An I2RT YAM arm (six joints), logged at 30 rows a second.
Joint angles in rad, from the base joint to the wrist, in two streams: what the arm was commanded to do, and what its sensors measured. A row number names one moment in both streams.
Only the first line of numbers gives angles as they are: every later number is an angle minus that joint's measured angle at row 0.
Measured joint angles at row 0: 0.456, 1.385, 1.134, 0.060, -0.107, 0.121
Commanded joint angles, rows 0 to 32: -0.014, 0.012, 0.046, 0.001, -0.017, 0.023; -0.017, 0.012, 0.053, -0.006, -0.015, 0.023; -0.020, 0.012, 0.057, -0.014, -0.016, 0.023; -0.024, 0.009, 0.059, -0.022, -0.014, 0.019; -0.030, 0.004, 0.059, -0.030, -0.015, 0.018; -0.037, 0.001, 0.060, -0.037, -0.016, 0.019; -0.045, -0.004, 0.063, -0.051, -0.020, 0.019; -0.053, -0.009, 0.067, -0.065, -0.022, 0.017; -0.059, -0.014, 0.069, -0.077, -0.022, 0.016; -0.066, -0.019, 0.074, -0.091, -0.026, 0.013; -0.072, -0.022, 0.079, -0.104, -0.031, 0.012; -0.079, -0.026, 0.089, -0.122, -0.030, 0.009; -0.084, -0.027, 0.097, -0.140, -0.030, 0.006; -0.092, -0.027, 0.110, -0.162, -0.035, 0.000; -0.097, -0.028, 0.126, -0.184, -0.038, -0.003; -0.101, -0.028, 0.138, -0.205, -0.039, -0.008; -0.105, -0.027, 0.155, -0.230, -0.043, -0.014; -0.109, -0.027, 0.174, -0.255, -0.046, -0.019; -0.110, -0.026, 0.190, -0.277, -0.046, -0.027; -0.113, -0.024, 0.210, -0.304, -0.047, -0.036; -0.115, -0.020, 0.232, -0.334, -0.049, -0.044; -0.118, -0.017, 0.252, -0.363, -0.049, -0.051; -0.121, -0.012, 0.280, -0.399, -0.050, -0.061; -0.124, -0.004, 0.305, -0.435, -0.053, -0.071; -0.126, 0.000, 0.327, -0.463, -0.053, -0.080; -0.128, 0.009, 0.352, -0.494, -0.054, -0.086; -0.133, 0.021, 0.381, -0.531, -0.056, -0.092; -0.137, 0.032, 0.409, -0.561, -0.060, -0.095; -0.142, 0.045, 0.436, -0.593, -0.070, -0.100; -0.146, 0.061, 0.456, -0.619, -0.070, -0.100; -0.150, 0.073, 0.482, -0.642, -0.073, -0.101; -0.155, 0.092, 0.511, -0.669, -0.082, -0.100; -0.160, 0.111, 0.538, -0.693, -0.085, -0.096
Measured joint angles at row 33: -0.145, 0.065, 0.486, -0.587, -0.061, -0.080
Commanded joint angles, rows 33 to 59: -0.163, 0.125, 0.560, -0.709, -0.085, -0.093; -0.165, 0.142, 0.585, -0.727, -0.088, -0.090; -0.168, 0.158, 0.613, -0.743, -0.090, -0.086; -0.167, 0.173, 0.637, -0.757, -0.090, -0.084; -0.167, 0.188, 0.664, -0.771, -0.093, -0.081; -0.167, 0.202, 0.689, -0.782, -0.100, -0.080; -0.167, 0.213, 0.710, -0.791, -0.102, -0.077; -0.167, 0.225, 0.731, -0.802, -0.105, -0.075; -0.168, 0.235, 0.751, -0.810, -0.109, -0.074; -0.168, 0.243, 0.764, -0.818, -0.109, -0.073; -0.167, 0.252, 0.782, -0.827, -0.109, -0.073; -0.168, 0.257, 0.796, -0.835, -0.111, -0.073; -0.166, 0.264, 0.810, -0.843, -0.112, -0.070; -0.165, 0.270, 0.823, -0.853, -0.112, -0.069; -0.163, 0.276, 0.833, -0.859, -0.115, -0.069; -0.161, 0.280, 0.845, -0.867, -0.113, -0.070; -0.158, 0.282, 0.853, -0.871, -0.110, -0.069; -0.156, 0.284, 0.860, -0.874, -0.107, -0.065; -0.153, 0.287, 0.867, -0.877, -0.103, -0.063; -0.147, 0.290, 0.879, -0.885, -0.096, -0.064; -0.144, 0.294, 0.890, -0.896, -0.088, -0.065; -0.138, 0.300, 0.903, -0.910, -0.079, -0.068; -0.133, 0.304, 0.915, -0.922, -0.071, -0.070; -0.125, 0.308, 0.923, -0.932, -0.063, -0.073; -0.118, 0.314, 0.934, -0.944, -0.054, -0.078; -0.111, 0.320, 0.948, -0.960, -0.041, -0.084; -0.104, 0.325, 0.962, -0.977, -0.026, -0.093
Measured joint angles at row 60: -0.121, 0.317, 0.917, -0.950, -0.072, -0.077
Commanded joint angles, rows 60 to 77: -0.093, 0.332, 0.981, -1.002, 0.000, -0.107; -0.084, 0.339, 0.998, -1.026, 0.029, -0.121; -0.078, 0.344, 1.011, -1.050, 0.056, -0.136; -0.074, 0.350, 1.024, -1.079, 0.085, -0.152; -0.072, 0.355, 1.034, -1.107, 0.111, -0.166; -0.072, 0.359, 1.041, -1.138, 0.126, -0.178; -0.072, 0.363, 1.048, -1.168, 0.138, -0.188; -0.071, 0.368, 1.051, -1.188, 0.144, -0.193; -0.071, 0.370, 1.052, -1.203, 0.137, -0.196; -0.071, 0.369, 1.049, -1.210, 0.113, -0.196; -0.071, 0.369, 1.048, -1.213, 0.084, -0.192; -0.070, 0.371, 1.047, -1.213, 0.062, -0.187; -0.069, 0.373, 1.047, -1.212, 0.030, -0.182; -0.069, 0.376, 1.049, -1.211, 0.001, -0.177; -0.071, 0.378, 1.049, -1.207, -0.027, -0.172; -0.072, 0.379, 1.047, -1.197, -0.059, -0.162; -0.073, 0.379, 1.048, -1.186, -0.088, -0.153; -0.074, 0.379, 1.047, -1.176, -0.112, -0.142
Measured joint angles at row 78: -0.071, 0.378, 1.030, -1.204, -0.012, -0.160
